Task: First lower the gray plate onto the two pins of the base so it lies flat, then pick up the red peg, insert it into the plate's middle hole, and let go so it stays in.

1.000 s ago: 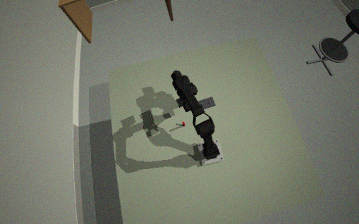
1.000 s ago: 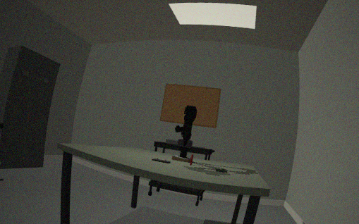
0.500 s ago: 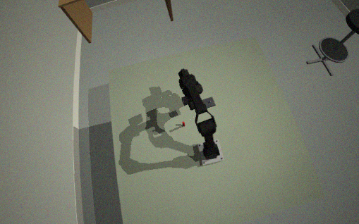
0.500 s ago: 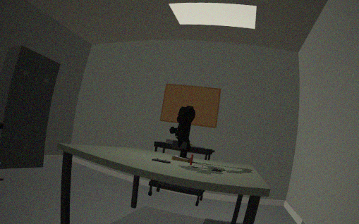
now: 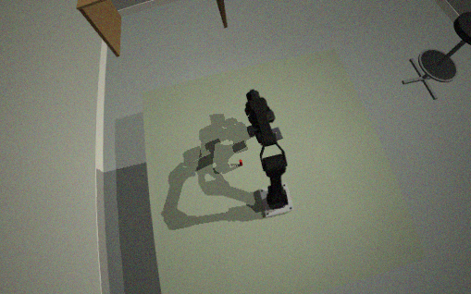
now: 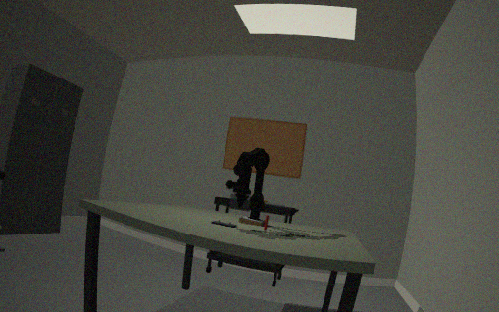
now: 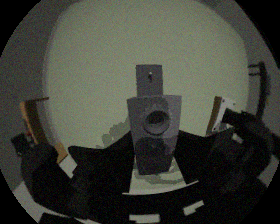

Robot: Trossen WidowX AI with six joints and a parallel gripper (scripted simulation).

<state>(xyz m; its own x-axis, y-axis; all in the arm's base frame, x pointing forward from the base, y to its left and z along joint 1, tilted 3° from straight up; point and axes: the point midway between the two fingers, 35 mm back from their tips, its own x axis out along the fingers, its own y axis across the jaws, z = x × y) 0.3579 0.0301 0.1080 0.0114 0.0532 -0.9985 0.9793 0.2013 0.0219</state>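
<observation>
Right now my gripper tip is 14 cm past the red peg, 11 cm to the right of it and 6 cm above it. From my gripper tip the other things lie so: gray plate 3 cm above.
</observation>
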